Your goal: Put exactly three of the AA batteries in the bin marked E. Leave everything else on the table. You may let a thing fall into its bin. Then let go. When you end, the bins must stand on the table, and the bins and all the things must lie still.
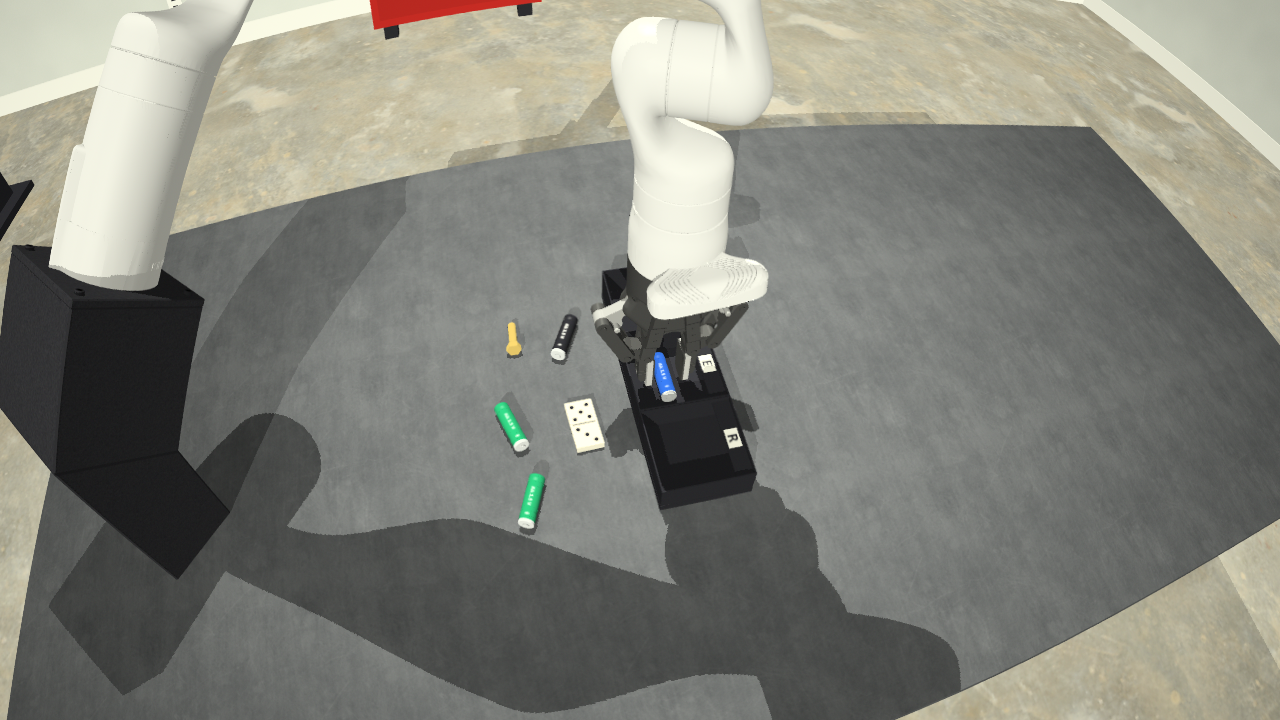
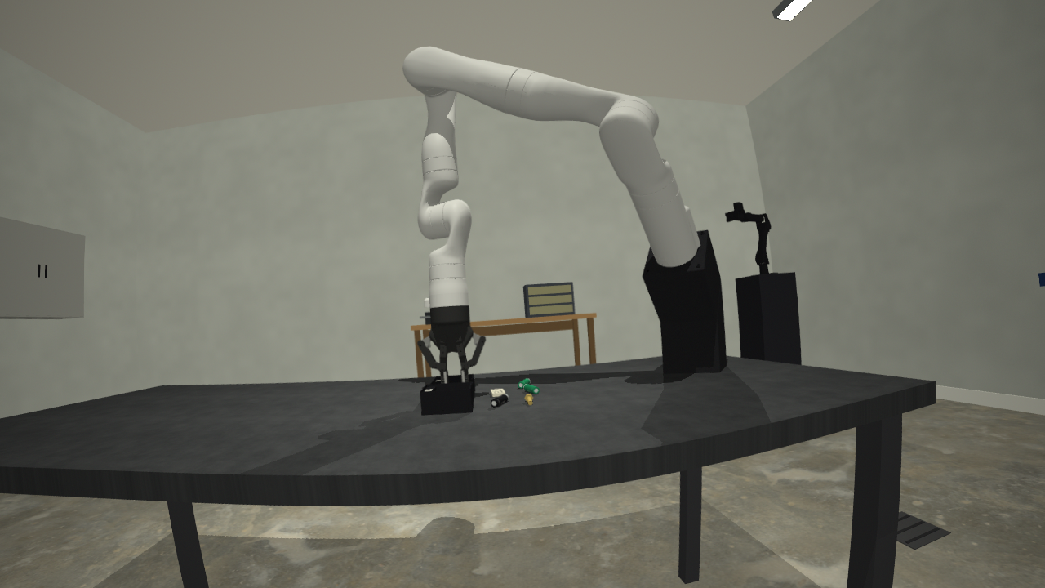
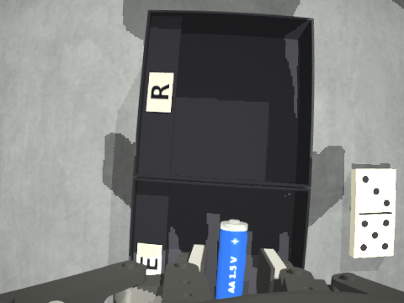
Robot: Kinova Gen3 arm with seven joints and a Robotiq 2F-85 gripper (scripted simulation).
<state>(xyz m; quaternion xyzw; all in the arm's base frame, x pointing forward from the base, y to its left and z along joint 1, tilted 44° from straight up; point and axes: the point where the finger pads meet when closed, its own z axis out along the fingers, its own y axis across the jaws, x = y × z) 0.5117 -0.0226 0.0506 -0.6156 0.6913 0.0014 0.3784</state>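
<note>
The black bin marked E is 20 mm below my hand and 10 mm ahead of it. From my hand the other things lie so: white domino: 80 mm behind, 30 mm to the right, 30 mm below; blue AA battery: 20 mm below; black AA battery: 80 mm behind, 70 mm to the left, 30 mm below.
</note>
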